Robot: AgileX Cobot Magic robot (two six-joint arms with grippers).
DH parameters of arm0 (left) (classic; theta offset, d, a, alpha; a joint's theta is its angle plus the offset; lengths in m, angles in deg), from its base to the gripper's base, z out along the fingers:
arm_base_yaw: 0 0.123 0 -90
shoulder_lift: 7.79 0 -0.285 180
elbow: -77.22 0 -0.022 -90
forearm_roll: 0 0.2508 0 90
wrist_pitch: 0 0 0.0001 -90
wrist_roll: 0 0.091 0 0
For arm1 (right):
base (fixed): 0 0 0 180
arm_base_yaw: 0 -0.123 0 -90
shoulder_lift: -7.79 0 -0.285 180
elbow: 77.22 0 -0.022 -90
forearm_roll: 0 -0.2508 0 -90
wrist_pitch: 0 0 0.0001 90
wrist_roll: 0 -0.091 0 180
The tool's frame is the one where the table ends.
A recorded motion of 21 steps. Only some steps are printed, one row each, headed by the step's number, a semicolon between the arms.
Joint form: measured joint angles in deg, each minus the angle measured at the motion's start. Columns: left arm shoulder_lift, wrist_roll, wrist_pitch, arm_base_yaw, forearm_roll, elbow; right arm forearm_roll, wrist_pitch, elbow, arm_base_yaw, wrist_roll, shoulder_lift.
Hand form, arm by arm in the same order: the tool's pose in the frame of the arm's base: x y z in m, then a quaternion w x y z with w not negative. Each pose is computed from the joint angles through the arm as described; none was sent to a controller.
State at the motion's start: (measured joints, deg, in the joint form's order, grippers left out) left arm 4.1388 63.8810 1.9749 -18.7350 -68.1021 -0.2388; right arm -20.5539 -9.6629 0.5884 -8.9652 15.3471 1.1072
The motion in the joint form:
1: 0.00 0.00 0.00 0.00 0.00 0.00; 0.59 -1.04 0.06 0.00 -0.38 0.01
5: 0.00 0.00 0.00 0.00 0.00 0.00; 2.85 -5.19 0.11 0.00 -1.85 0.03
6: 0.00 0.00 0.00 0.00 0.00 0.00; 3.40 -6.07 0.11 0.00 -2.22 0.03
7: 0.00 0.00 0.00 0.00 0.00 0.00; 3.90 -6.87 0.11 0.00 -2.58 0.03
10: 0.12 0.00 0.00 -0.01 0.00 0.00; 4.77 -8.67 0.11 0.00 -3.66 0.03
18: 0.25 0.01 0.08 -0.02 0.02 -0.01; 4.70 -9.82 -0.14 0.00 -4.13 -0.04
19: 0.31 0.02 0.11 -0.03 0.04 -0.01; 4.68 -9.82 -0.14 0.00 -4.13 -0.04
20: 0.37 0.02 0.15 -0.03 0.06 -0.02; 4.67 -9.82 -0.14 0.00 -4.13 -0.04
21: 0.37 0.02 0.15 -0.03 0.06 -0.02; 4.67 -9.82 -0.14 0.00 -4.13 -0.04
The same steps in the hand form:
1: 0.0602 -0.0175 0.2087 0.70322 0.07698 0.69448 -0.13132; 0.0534 0.0143 0.1945 0.67016 -0.04898 0.73331 0.10364
5: 0.0602 -0.0175 0.2087 0.70322 0.07698 0.69448 -0.13132; 0.0524 0.0155 0.1878 0.64342 -0.06053 0.75641 0.10091
6: 0.0602 -0.0175 0.2087 0.70322 0.07698 0.69448 -0.13132; 0.0521 0.0156 0.1864 0.63764 -0.06272 0.76125 0.09994
7: 0.0602 -0.0175 0.2087 0.70322 0.07698 0.69448 -0.13132; 0.0519 0.0157 0.1851 0.63231 -0.06447 0.76564 0.09912
10: 0.0604 -0.0175 0.2086 0.70250 0.07714 0.69522 -0.13122; 0.0512 0.0160 0.1823 0.61982 -0.06506 0.77558 0.10031
18: 0.0606 -0.0175 0.2084 0.70195 0.07703 0.69592 -0.13050; 0.0507 0.0164 0.1820 0.61280 -0.06377 0.78071 0.10435
19: 0.0607 -0.0175 0.2084 0.70172 0.07715 0.69621 -0.13015; 0.0507 0.0164 0.1820 0.61279 -0.06368 0.78071 0.10450
20: 0.0608 -0.0175 0.2083 0.70146 0.07709 0.69655 -0.12973; 0.0507 0.0164 0.1820 0.61279 -0.06363 0.78071 0.10457
21: 0.0608 -0.0175 0.2083 0.70146 0.07709 0.69655 -0.12973; 0.0507 0.0164 0.1820 0.61279 -0.06363 0.78071 0.10457

